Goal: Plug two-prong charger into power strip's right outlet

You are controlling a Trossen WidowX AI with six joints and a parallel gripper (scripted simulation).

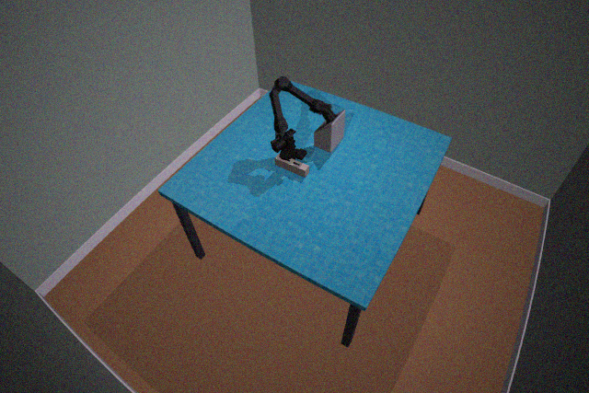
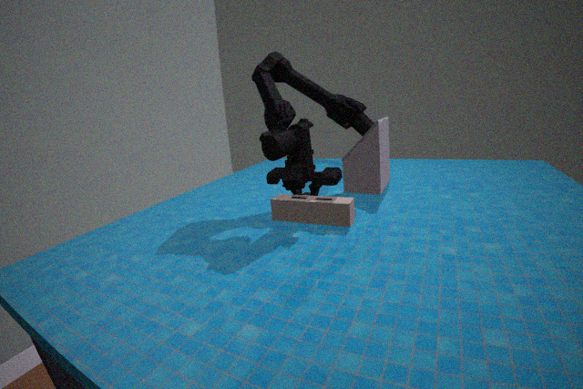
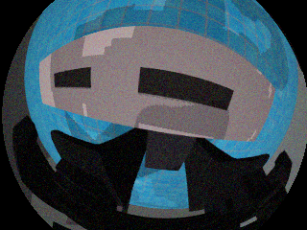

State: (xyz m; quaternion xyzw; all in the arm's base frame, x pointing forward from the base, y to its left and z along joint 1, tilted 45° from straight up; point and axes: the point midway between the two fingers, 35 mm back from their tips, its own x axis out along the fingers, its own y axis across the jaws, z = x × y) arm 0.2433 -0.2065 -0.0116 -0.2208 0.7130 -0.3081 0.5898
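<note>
My gripper tip is now 2 cm short of the black two-prong charger and 1 cm below it.
</note>
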